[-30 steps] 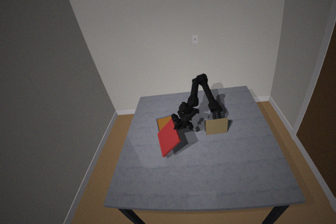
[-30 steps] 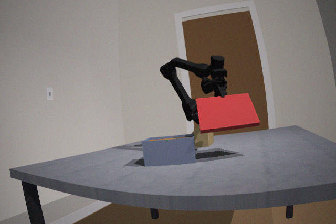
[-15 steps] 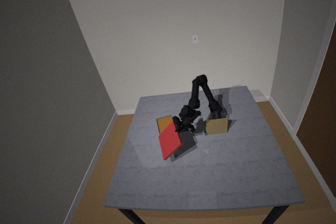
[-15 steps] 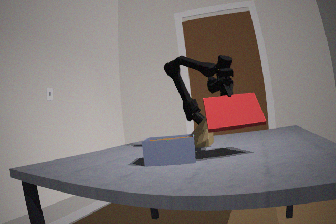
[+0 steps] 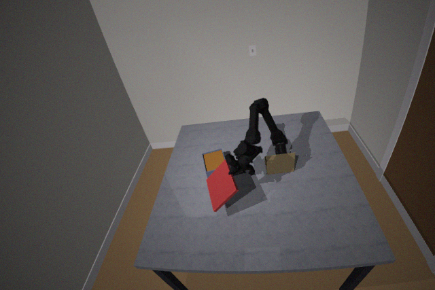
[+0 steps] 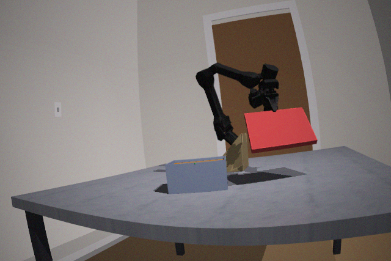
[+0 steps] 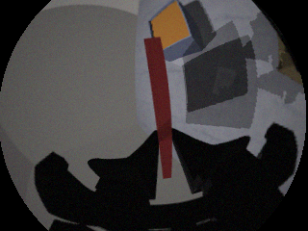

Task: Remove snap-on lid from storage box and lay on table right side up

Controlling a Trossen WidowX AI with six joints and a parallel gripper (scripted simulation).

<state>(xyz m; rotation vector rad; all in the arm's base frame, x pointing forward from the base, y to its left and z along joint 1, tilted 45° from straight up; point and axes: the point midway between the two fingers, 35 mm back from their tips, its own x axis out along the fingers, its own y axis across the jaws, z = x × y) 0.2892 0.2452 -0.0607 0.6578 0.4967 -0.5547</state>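
Right now the red lid is 6 cm ahead of my gripper tip, 2 cm to the left of it and 5 cm below it. The rest, counted from my gripper tip: storage box (13 cm ahead, 27 cm to the right, 18 cm below).
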